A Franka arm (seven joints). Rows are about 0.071 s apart.
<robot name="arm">
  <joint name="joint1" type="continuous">
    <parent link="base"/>
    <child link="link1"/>
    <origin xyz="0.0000 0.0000 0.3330" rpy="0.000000 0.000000 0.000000"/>
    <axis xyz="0 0 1"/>
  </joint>
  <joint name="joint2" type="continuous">
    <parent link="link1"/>
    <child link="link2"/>
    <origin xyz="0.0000 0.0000 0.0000" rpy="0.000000 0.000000 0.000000"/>
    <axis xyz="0 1 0"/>
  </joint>
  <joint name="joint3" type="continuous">
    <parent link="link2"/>
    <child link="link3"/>
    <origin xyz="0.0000 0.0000 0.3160" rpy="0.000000 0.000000 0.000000"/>
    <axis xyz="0 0 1"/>
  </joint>
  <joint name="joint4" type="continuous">
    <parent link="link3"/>
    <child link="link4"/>
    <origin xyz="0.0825 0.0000 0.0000" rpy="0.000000 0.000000 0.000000"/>
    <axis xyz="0 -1 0"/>
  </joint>
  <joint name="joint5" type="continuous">
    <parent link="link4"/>
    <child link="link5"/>
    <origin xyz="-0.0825 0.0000 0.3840" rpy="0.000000 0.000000 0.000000"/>
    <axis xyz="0 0 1"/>
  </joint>
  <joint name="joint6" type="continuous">
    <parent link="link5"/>
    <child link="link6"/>
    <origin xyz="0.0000 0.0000 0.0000" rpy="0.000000 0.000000 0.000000"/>
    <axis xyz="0 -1 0"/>
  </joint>
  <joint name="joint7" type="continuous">
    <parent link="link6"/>
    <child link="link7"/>
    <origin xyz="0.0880 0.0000 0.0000" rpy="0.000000 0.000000 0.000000"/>
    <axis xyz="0 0 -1"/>
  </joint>
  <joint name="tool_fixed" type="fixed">
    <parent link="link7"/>
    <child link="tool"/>
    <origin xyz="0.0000 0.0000 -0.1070" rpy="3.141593 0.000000 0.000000"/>
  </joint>
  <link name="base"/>
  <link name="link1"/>
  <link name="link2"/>
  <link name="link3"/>
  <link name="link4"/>
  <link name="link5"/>
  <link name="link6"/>
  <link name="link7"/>
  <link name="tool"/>
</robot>
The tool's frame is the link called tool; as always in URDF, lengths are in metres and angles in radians. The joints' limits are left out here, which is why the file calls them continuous.
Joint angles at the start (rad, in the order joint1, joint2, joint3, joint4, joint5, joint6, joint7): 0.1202 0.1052 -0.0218 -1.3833 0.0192 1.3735 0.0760
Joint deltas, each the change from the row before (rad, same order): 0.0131 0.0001 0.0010 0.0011 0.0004 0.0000 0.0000; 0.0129 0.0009 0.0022 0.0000 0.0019 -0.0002 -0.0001; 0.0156 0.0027 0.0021 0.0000 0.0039 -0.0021 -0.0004; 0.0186 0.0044 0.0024 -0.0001 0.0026 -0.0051 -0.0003; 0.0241 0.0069 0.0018 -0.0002 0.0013 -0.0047 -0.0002; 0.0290 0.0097 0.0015 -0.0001 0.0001 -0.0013 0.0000; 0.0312 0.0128 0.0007 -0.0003 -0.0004 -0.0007 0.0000; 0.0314 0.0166 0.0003 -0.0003 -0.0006 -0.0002 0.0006; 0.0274 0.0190 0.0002 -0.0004 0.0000 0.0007 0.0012; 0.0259 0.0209 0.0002 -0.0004 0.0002 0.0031 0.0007; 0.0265 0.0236 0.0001 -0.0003 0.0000 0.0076 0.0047; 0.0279 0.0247 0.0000 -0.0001 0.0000 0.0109 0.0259
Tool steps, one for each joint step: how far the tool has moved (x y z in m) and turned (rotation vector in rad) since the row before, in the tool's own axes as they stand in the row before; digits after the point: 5 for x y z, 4 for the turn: -0.00070 -0.00798 -0.00030 -0.0011 0.0008 -0.0141; -0.00043 -0.00870 0.00065 0.0003 -0.0014 -0.0155; -0.00014 -0.01044 0.00182 0.0015 -0.0053 -0.0187; 0.00000 -0.01214 0.00311 -0.0006 -0.0101 -0.0216; 0.00071 -0.01484 0.00454 -0.0030 -0.0123 -0.0259; 0.00186 -0.01745 0.00577 -0.0051 -0.0116 -0.0299; 0.00298 -0.01837 0.00747 -0.0065 -0.0142 -0.0310; 0.00442 -0.01844 0.00942 -0.0074 -0.0174 -0.0300; 0.00562 -0.01635 0.01057 -0.0068 -0.0190 -0.0253; 0.00662 -0.01570 0.01135 -0.0067 -0.0184 -0.0243; 0.00798 -0.01622 0.01240 -0.0074 -0.0165 -0.0205; 0.00846 -0.01727 0.01273 -0.0082 -0.0139 -0.0005
